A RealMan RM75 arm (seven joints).
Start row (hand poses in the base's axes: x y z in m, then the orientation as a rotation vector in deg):
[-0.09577, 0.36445, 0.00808, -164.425, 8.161, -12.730]
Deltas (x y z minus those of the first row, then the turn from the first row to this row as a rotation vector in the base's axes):
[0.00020, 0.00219, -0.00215, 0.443, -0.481, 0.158]
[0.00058, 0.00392, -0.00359, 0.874, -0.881, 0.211]
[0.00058, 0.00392, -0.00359, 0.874, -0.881, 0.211]
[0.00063, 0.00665, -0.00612, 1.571, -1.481, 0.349]
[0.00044, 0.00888, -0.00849, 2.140, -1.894, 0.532]
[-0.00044, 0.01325, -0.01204, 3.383, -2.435, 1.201]
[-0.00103, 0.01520, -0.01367, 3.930, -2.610, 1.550]
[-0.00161, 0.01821, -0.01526, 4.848, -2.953, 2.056]
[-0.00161, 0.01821, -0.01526, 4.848, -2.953, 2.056]
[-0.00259, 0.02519, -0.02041, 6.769, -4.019, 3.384]
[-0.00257, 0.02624, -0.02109, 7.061, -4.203, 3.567]
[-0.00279, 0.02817, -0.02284, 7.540, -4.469, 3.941]
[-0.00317, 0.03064, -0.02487, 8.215, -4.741, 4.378]
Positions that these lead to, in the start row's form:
[-0.09557, 0.36664, 0.00593, -163.913, 7.874, -13.327]
[-0.09519, 0.36837, 0.00449, -163.422, 7.754, -13.828]
[-0.09519, 0.36837, 0.00449, -163.422, 7.754, -13.828]
[-0.09514, 0.37110, 0.00196, -162.634, 7.493, -14.556]
[-0.09533, 0.37333, -0.00041, -162.001, 7.197, -15.024]
[-0.09621, 0.37770, -0.00396, -160.677, 6.241, -15.477]
[-0.09680, 0.37965, -0.00559, -160.103, 5.759, -15.574]
[-0.09738, 0.38266, -0.00718, -159.129, 5.057, -15.821]
[-0.09738, 0.38266, -0.00718, -159.129, 5.057, -15.821]
[-0.09836, 0.38964, -0.01233, -157.010, 3.172, -16.754]
[-0.09834, 0.39069, -0.01301, -156.682, 2.911, -16.927]
[-0.09856, 0.39262, -0.01476, -156.148, 2.388, -17.147]
[-0.09894, 0.39509, -0.01679, -155.415, 1.798, -17.331]

